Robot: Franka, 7 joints.
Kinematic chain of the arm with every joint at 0, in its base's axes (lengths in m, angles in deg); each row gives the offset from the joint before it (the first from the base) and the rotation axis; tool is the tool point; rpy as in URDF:
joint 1: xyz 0 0 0.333 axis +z
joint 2: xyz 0 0 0 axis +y
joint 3: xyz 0 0 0.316 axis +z
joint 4: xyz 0.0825 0 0 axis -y
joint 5: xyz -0.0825 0 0.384 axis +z
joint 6: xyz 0 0 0 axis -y
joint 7: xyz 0.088 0 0 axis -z
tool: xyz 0 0 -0.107 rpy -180 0 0
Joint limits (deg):
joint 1: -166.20..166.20
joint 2: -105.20..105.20
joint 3: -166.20..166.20
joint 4: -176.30..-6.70
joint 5: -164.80..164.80
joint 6: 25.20..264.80
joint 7: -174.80..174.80
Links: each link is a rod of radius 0.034 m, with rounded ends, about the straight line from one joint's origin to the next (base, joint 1, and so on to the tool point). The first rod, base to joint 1, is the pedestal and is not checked.
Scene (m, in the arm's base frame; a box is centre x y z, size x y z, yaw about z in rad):
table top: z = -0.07
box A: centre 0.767 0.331 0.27 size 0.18 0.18 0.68 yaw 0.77
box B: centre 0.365 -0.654 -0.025 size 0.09 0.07 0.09 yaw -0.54
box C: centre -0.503 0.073 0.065 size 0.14 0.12 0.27 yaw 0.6
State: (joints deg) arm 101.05 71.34 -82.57 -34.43 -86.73 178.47 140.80
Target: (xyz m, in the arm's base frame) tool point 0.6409 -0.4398 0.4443
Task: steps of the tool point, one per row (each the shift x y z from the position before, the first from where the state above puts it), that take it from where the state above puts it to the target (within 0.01 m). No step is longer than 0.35 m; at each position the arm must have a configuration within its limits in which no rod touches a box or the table.
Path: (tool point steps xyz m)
1: 0.2137 -0.1258 0.2207
2: 0.1469 -0.2476 0.1814
3: 0.0310 -0.3199 0.1147
4: -0.0993 -0.3201 0.0299
5: 0.0856 0.0346 -0.0511
6: 0.0876 -0.0112 -0.0908
7: 0.0659 -0.0570 -0.1235
8: 0.0222 -0.0928 -0.1460
9: -0.0358 -0.1092 -0.1557

